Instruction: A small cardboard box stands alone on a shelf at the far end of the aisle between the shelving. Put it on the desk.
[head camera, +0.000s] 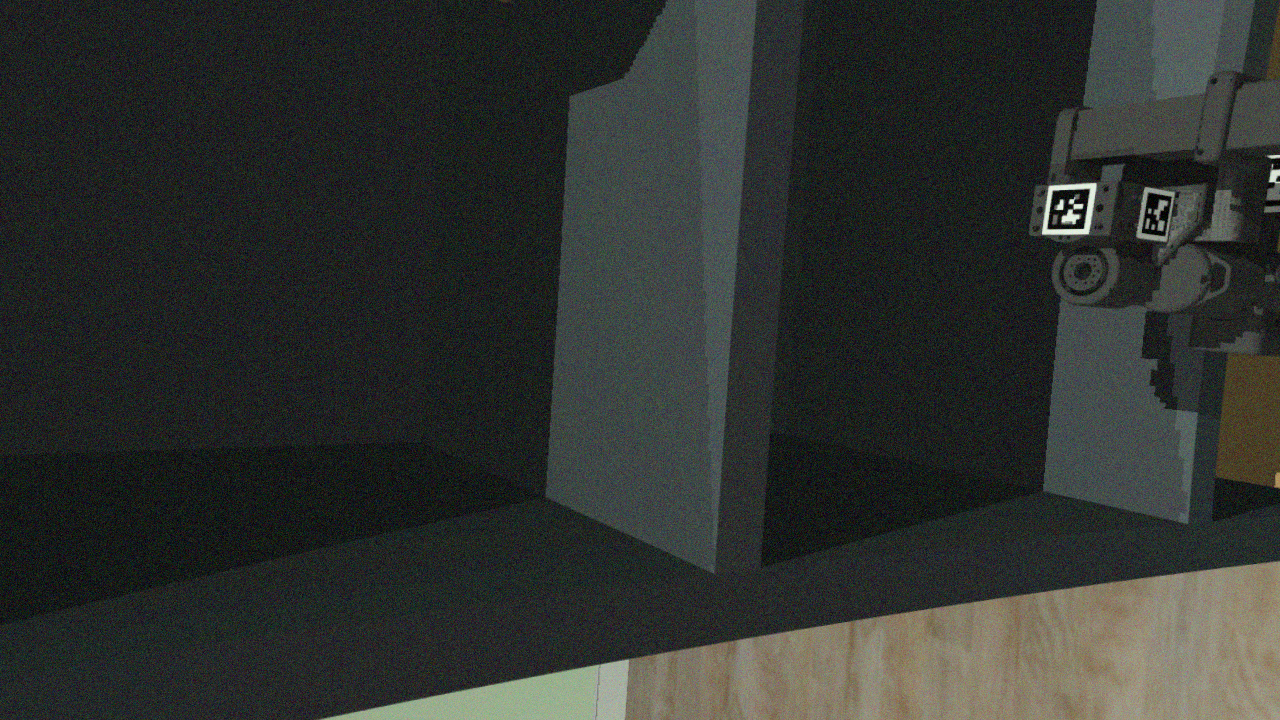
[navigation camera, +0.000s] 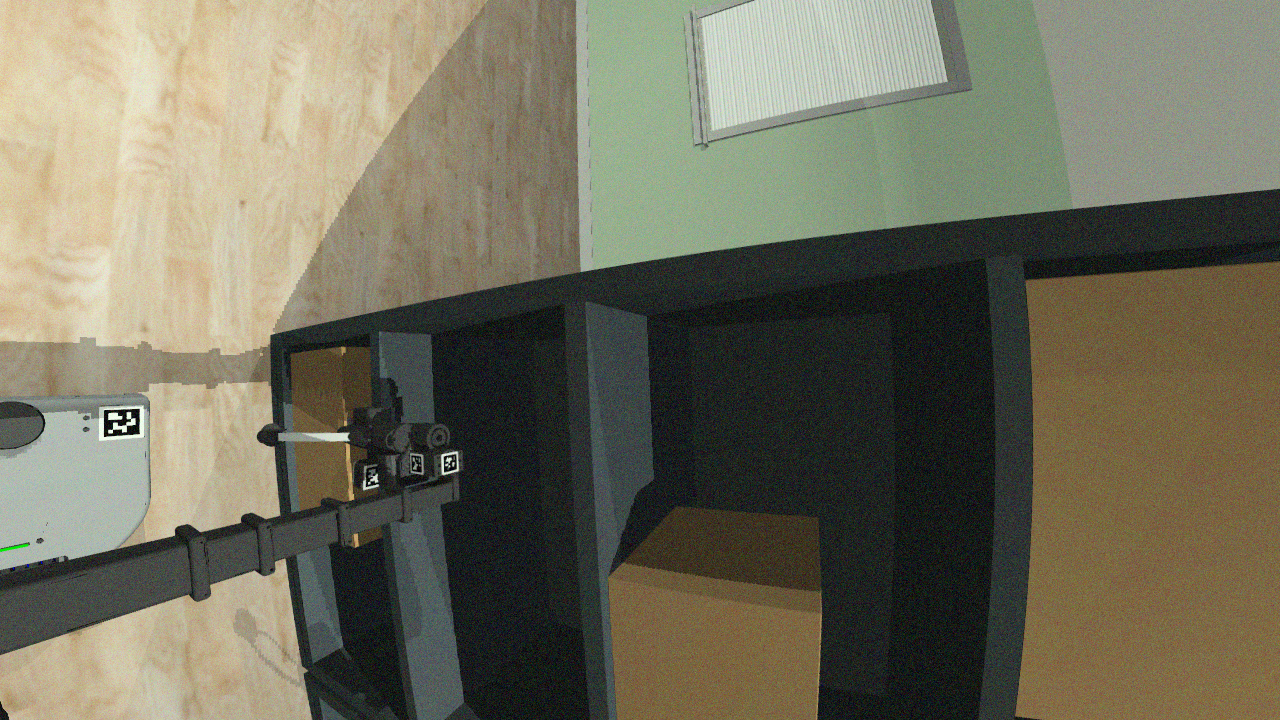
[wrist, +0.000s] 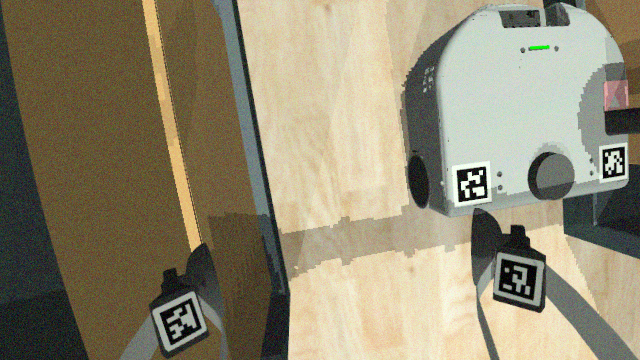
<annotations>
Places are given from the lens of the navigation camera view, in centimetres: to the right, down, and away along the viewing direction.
my gripper (navigation camera: 307, 430): -63, 13, 65
window (navigation camera: 748, 73): 59, -156, 191
</annotations>
